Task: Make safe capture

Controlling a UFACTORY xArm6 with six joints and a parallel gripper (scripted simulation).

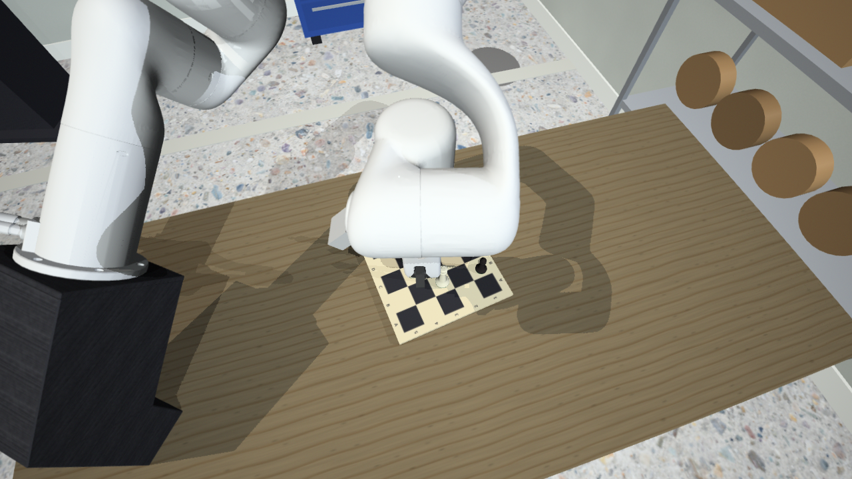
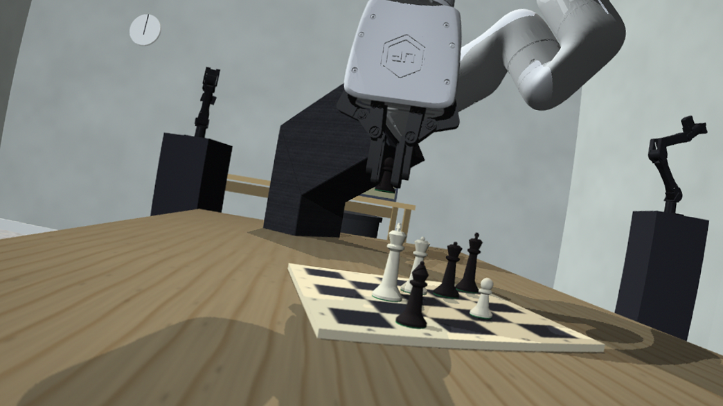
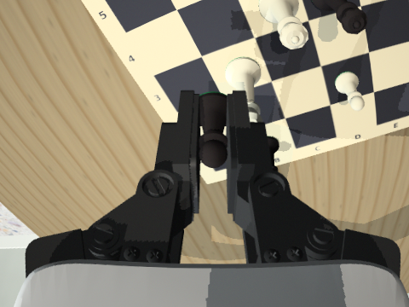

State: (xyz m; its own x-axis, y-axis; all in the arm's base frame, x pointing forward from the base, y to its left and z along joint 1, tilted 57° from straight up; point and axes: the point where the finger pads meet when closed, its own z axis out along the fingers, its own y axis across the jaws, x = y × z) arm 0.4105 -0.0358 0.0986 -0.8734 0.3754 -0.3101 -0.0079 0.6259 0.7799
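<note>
Right now my hand is 80 mm above the white king, 40 mm short of it and 20 mm to the right of it. From my hand the other things lie so: black queen 90 mm below, 70 mm to the left, 30 mm behind; black pawn 10 mm below; white queen 90 mm below, 40 mm to the left, 20 mm behind.
</note>
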